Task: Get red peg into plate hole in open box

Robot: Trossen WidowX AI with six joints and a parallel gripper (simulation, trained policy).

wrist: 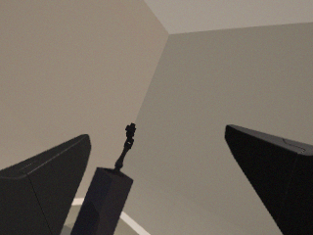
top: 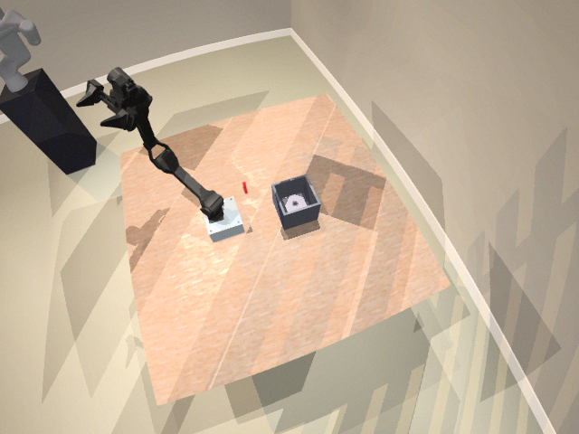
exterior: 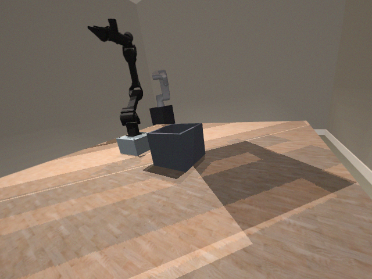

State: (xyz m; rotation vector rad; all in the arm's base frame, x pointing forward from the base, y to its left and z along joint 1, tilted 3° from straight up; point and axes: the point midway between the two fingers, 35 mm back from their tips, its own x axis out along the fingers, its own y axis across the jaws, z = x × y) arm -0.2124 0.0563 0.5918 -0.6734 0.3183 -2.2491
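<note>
The red peg lies 37 cm ahead of my gripper tip, 7 cm to the left of it and 66 cm below it. From my gripper tip the other things lie so: holed plate 56 cm ahead, 10 cm to the right, 65 cm below.
</note>
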